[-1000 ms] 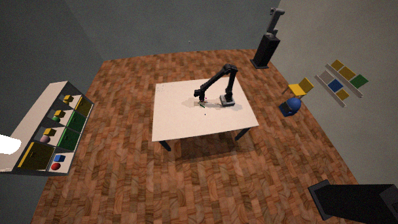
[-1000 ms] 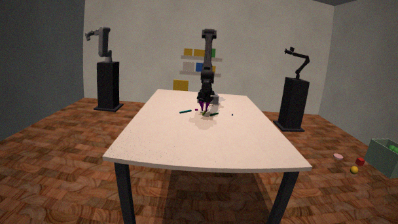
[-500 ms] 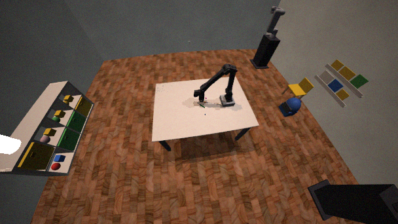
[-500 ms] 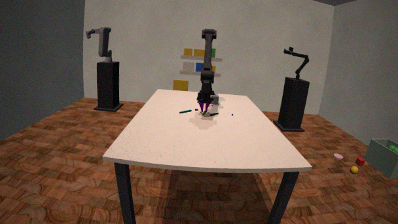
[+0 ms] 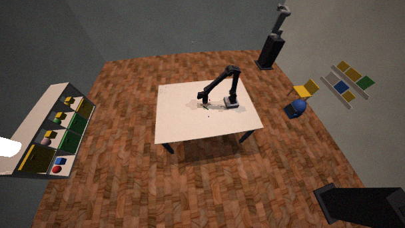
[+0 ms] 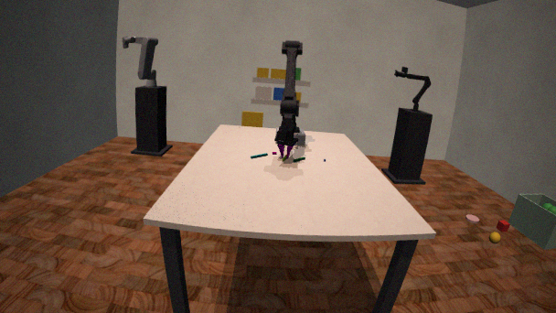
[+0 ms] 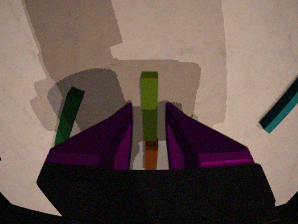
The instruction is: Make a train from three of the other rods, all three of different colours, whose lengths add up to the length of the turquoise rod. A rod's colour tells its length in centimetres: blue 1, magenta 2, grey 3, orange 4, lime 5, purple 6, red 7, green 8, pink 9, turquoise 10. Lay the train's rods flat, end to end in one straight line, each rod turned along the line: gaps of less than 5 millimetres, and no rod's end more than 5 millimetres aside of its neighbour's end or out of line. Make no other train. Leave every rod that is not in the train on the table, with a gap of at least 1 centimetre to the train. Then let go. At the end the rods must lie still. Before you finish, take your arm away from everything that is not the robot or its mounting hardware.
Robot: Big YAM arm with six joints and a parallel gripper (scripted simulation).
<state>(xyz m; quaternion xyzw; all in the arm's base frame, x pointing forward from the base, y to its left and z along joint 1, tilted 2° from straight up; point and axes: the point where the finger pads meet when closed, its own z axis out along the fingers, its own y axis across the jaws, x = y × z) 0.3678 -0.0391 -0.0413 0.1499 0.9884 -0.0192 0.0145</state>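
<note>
My gripper is now 10 mm above the lime rod. From my hand the other things lie so: magenta rod 70 mm behind, 50 mm to the right, 10 mm below; orange rod 50 mm behind, 10 mm to the left, 10 mm below; green rod 70 mm to the left, 10 mm below.
</note>
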